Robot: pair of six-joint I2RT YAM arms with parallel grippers.
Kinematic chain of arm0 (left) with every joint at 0, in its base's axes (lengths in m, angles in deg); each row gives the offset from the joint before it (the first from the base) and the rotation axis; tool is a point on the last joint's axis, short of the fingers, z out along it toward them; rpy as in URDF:
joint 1: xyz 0 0 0.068 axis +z
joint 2: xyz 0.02 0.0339 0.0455 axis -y
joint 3: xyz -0.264 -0.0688 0 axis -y
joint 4: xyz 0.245 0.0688 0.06 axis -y
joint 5: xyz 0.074 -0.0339 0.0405 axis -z
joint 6: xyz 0.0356 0 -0.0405 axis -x
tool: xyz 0 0 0 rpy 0 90 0
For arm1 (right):
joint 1: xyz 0 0 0.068 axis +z
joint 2: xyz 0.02 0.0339 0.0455 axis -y
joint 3: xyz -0.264 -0.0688 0 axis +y
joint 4: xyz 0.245 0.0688 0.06 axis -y
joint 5: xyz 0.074 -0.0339 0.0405 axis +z
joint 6: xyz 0.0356 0 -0.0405 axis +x
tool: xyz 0 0 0 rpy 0 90 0
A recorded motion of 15 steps. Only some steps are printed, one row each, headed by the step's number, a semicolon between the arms.
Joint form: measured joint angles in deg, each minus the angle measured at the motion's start. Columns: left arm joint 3, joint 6, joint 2, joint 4, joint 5, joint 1; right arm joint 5, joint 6, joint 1, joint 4, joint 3, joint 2.
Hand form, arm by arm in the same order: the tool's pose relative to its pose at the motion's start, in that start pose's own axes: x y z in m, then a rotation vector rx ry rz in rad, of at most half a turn. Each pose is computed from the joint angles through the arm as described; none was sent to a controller.
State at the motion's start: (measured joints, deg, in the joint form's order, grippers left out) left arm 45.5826 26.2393 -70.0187 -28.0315 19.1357 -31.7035; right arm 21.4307 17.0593 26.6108 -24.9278 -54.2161 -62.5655
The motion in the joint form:
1: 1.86 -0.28 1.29 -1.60 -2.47 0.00; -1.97 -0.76 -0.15 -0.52 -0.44 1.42
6: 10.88 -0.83 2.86 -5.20 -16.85 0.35; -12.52 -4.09 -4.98 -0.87 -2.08 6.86
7: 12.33 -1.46 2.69 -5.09 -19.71 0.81; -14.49 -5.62 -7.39 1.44 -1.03 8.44
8: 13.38 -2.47 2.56 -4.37 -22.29 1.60; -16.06 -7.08 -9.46 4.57 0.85 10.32
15: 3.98 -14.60 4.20 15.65 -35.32 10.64; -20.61 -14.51 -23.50 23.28 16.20 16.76
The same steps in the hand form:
1: -0.0056 -0.0052 -0.0107 -0.0274 -0.0421 0.0132; -0.0026 0.0021 -0.0080 0.0286 -0.0320 -0.0201
6: -0.0369 -0.0234 -0.0494 -0.2035 -0.2627 0.0377; -0.0176 -0.0048 -0.0468 0.2458 -0.2186 -0.0665
7: -0.0436 -0.0245 -0.0553 -0.2436 -0.3086 0.0429; -0.0193 -0.0114 -0.0558 0.3059 -0.2842 -0.0847
8: -0.0503 -0.0239 -0.0607 -0.2825 -0.3571 0.0503; -0.0181 -0.0173 -0.0633 0.3556 -0.3495 -0.1063
15: -0.0631 0.0259 -0.0638 -0.5695 -0.6474 0.1254; 0.0135 -0.0732 -0.0788 0.6537 -0.5589 -0.1678

